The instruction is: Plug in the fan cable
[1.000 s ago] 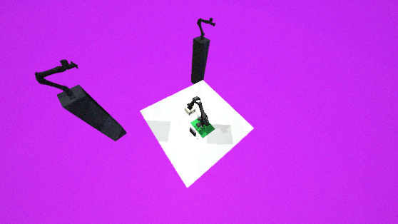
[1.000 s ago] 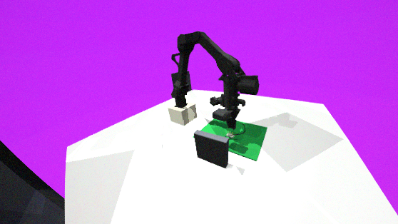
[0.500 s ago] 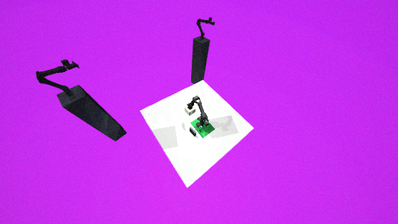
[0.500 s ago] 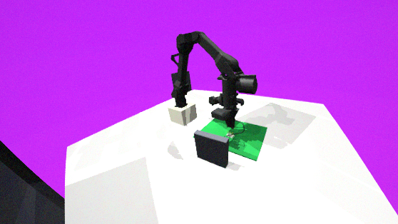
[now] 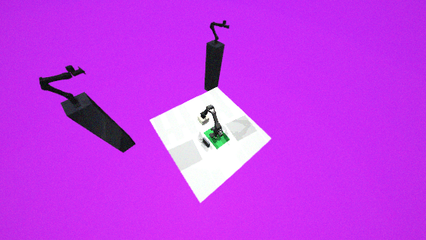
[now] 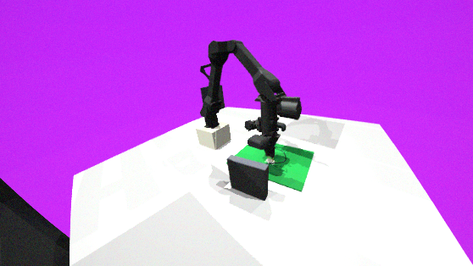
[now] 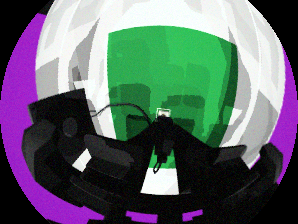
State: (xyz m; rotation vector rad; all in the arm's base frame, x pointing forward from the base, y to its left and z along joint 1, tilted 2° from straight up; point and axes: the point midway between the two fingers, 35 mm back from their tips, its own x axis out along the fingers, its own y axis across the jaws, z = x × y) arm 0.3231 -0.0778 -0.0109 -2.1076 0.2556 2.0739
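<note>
The fan plug is 10 mm ahead of my gripper tip and 10 mm above it. The rest, counted from my gripper tip: green board 60 mm below, 30 mm to the left, 10 mm ahead; dark fan 160 mm to the right, 20 mm above, 10 mm behind.
</note>
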